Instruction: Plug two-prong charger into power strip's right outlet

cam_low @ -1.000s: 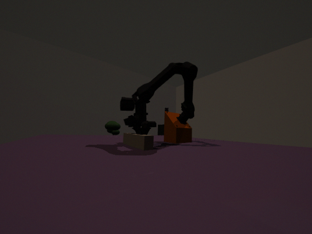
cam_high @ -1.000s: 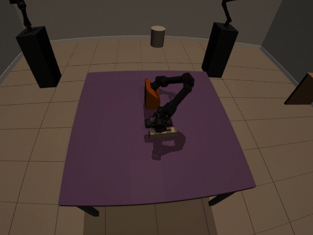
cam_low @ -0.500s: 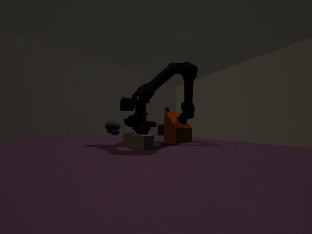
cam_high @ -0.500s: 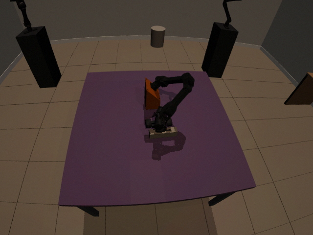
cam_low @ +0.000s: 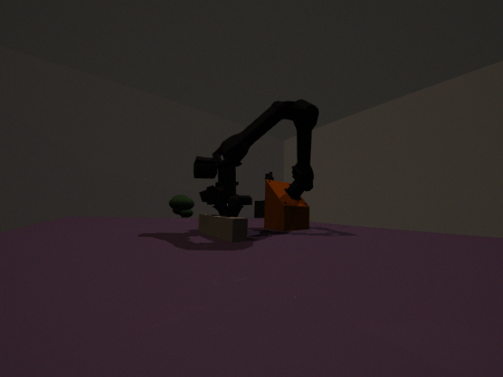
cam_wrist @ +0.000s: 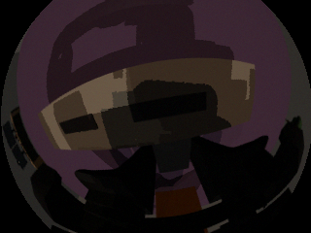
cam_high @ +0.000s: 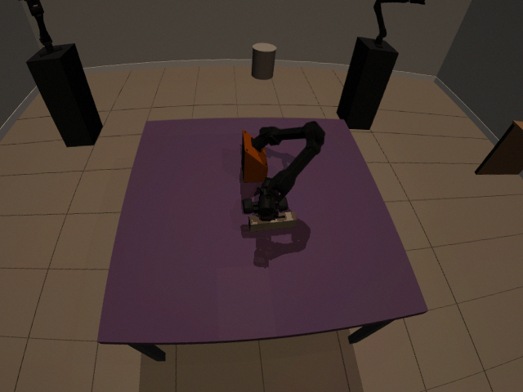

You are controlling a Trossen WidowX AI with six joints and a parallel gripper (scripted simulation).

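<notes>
Now: gripper tip 20 mm short of the dark two-prong charger and 10 mm below it.
</notes>
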